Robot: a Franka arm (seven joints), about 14 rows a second.
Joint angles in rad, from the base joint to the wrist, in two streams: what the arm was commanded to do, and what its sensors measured. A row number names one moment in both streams.
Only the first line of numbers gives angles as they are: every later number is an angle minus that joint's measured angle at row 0.
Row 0, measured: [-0.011, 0.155, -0.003, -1.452, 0.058, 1.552, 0.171]
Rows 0 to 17, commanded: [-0.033, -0.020, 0.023, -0.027, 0.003, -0.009, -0.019]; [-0.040, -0.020, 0.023, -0.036, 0.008, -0.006, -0.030]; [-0.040, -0.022, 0.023, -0.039, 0.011, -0.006, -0.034]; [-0.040, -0.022, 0.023, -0.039, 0.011, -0.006, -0.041]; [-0.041, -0.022, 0.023, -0.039, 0.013, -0.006, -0.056]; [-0.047, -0.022, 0.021, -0.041, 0.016, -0.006, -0.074]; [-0.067, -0.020, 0.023, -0.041, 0.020, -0.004, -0.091]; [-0.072, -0.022, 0.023, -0.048, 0.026, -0.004, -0.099]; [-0.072, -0.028, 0.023, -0.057, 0.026, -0.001, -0.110]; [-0.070, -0.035, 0.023, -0.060, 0.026, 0.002, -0.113]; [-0.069, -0.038, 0.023, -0.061, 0.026, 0.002, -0.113]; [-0.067, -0.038, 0.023, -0.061, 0.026, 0.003, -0.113]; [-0.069, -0.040, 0.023, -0.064, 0.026, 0.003, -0.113]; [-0.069, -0.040, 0.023, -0.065, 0.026, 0.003, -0.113]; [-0.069, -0.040, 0.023, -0.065, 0.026, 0.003, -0.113]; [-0.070, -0.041, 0.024, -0.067, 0.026, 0.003, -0.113]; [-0.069, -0.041, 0.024, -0.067, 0.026, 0.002, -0.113]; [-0.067, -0.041, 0.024, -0.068, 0.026, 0.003, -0.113]
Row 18, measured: [-0.047, -0.008, 0.007, -0.032, 0.010, -0.005, -0.100]
